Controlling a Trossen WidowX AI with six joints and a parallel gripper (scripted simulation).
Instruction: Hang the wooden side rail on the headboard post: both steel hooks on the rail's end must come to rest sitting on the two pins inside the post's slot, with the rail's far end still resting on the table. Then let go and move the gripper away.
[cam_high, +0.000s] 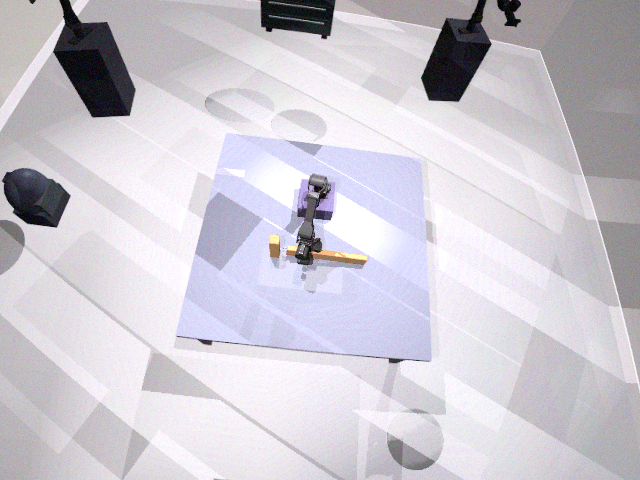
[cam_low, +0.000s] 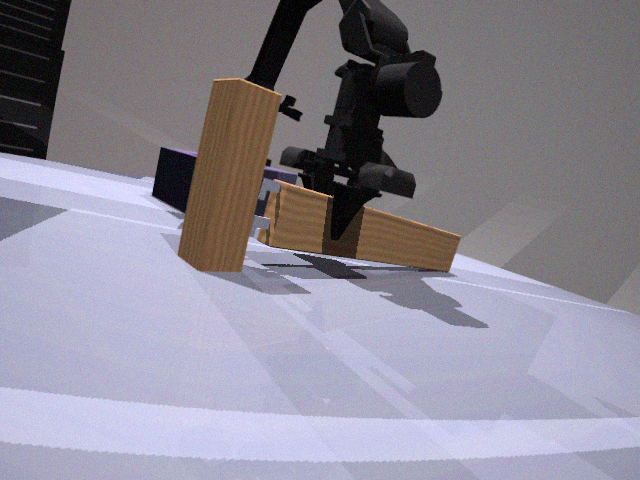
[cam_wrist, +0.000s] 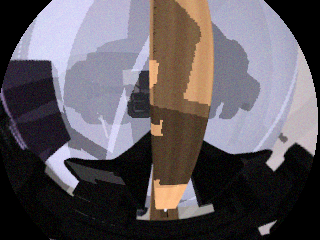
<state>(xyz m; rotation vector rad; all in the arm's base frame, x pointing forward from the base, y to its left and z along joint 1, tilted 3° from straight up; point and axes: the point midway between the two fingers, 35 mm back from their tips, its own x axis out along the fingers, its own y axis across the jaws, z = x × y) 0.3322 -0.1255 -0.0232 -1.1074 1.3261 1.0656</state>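
Now: gripper tip 150 mm to the left of the wooden headboard post, 40 mm below it and 30 mm past it.
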